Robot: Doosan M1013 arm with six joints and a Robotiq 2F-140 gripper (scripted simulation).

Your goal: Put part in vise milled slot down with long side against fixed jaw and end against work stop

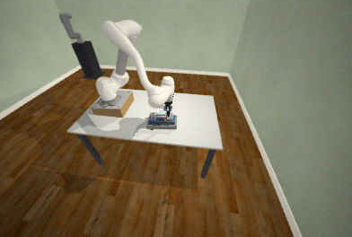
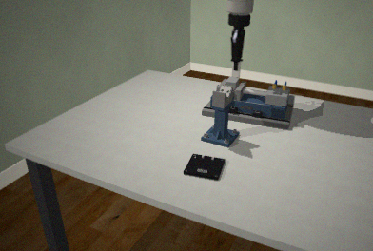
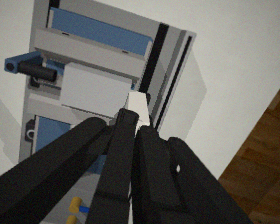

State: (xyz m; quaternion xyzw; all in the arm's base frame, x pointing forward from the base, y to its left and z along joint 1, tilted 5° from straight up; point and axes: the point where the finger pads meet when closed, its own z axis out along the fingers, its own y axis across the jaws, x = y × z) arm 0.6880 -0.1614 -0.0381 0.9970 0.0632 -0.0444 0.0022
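My hand is 40 mm to the right of the part and 50 mm above it. The rest, counted from my hand: cylinder rod (90 mm behind, 40 mm to the left, 60 mm below); then fixed jaw (20 mm ahead, 60 mm to the left, 60 mm below); then work stop (10 mm behind, 100 mm to the left, 50 mm below).
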